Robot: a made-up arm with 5 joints. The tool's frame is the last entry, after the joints. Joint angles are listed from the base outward. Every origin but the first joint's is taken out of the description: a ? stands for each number. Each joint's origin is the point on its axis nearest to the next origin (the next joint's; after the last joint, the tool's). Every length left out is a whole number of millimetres.
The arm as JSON. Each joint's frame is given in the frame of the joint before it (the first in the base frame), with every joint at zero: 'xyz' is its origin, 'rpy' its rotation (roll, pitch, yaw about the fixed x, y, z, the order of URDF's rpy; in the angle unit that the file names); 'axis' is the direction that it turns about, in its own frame. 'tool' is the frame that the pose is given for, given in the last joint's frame.
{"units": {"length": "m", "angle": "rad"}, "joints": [
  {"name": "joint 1", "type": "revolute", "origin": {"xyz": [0.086, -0.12, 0.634], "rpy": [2.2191, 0.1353, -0.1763]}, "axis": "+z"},
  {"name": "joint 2", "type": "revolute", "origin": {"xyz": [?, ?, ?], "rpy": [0.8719, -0.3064, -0.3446]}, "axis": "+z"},
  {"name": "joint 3", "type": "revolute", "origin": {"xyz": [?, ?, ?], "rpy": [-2.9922, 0.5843, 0.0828]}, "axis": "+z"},
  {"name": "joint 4", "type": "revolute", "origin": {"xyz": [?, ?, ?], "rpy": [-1.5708, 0.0, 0.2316]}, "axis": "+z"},
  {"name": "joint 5", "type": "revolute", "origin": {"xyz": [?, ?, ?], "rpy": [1.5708, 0.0, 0.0]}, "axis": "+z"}
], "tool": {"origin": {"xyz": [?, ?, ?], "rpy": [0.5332, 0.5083, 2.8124]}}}
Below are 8 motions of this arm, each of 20 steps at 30 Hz.
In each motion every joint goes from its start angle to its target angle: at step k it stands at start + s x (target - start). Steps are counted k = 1, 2, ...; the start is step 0. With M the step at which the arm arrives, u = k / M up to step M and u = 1 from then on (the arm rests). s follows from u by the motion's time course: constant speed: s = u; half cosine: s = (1 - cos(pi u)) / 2; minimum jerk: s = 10 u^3 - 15 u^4 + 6 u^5.
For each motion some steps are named. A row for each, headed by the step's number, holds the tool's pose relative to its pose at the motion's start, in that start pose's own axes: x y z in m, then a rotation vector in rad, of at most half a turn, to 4 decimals.
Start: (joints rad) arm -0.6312 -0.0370 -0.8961 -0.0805 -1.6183
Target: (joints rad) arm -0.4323 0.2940 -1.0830 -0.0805 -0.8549
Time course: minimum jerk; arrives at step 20
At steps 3, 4, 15, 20:
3: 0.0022 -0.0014 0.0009 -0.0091 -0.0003 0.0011
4: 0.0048 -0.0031 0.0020 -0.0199 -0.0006 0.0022
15: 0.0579 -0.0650 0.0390 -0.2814 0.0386 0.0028
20: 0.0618 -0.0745 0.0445 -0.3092 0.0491 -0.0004

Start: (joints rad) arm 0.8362 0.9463 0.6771 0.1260 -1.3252
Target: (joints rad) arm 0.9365 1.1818 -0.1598 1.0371 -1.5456
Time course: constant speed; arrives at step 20
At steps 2, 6, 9, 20:
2: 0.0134 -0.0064 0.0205 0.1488 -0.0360 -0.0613
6: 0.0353 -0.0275 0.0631 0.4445 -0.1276 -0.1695
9: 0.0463 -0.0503 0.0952 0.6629 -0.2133 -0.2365
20: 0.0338 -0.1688 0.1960 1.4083 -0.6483 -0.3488

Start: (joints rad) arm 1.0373 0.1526 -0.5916 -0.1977 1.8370
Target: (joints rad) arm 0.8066 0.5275 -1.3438 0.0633 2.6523
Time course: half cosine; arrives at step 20
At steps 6, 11, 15, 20:
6: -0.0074 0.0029 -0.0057 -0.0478 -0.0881 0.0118
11: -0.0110 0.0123 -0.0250 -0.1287 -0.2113 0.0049
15: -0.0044 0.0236 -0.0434 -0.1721 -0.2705 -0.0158
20: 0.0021 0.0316 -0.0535 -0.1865 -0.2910 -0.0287

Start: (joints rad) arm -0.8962 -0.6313 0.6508 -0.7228 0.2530
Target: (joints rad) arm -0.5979 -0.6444 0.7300 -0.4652 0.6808
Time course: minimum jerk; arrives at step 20
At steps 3, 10, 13, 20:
3: -0.0008 0.0033 -0.0015 -0.0027 0.0044 0.0170
10: -0.0235 0.0596 -0.0253 -0.0501 0.0672 0.3193
13: -0.0418 0.0880 -0.0362 -0.0772 0.0884 0.4881
20: -0.0607 0.1109 -0.0442 -0.1019 0.0983 0.6371

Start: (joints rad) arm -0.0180 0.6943 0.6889 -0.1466 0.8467
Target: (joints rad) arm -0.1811 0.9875 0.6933 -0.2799 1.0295
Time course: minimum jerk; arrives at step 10
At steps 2, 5, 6, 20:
2: 0.0000 0.0013 0.0020 0.0007 -0.0014 0.0090
5: -0.0007 0.0124 0.0174 0.0063 -0.0120 0.0832
6: -0.0016 0.0175 0.0237 0.0086 -0.0164 0.1165
20: -0.0038 0.0269 0.0344 0.0125 -0.0243 0.1780

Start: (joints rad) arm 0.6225 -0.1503 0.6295 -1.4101 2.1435
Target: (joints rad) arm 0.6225 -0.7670 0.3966 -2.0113 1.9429
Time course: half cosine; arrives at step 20
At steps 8, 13, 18, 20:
8: 0.0013 -0.0015 -0.0016 0.3330 0.0356 -0.0221
13: 0.0017 -0.0077 -0.0022 0.6985 0.0620 -0.0768
18: 0.0012 -0.0140 -0.0029 0.9334 0.0707 -0.1267
20: 0.0011 -0.0147 -0.0030 0.9564 0.0712 -0.1321

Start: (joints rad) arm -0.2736 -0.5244 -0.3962 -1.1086 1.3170
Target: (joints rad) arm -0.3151 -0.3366 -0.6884 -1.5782 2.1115
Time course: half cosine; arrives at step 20
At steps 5, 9, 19, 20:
5: -0.0098 0.0134 -0.0102 0.0304 0.0510 0.1251
9: -0.0342 0.0383 -0.0251 0.0784 0.1237 0.3815
19: -0.1069 0.0718 -0.0420 0.1257 0.1693 0.9811
20: -0.1077 0.0720 -0.0421 0.1258 0.1690 0.9879

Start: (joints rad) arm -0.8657 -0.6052 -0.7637 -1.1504 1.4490
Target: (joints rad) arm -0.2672 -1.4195 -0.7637 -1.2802 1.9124
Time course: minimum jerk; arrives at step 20
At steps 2, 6, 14, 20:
2: -0.0003 0.0000 -0.0012 -0.0007 0.0065 -0.0006
6: -0.0070 0.0008 -0.0222 -0.0103 0.1263 -0.0076
14: -0.0500 0.0252 -0.0961 -0.0051 0.6923 0.0664
20: -0.0629 0.0349 -0.1076 0.0053 0.8339 0.1090

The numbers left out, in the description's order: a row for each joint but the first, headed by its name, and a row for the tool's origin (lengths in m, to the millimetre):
joint 2: -0.008 -0.092 0.0
joint 3: 0.108 0.013 0.0
joint 4: -0.135 0.044 0.0
joint 5: -0.006 0.076 0.0
tool: -0.13 -0.009 0.0

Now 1 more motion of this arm.
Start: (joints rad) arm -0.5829 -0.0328 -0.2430 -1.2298 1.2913
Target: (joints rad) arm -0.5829 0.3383 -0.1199 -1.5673 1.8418
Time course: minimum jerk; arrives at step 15
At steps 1, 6, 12, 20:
1: 0.0000 0.0003 -0.0002 0.0002 0.0012 0.0018
6: -0.0095 0.0314 -0.0185 0.0170 0.1296 0.2275
12: -0.0536 0.0833 -0.0389 0.0287 0.3344 0.7143
20: -0.0591 0.0868 -0.0398 0.0282 0.3500 0.7615

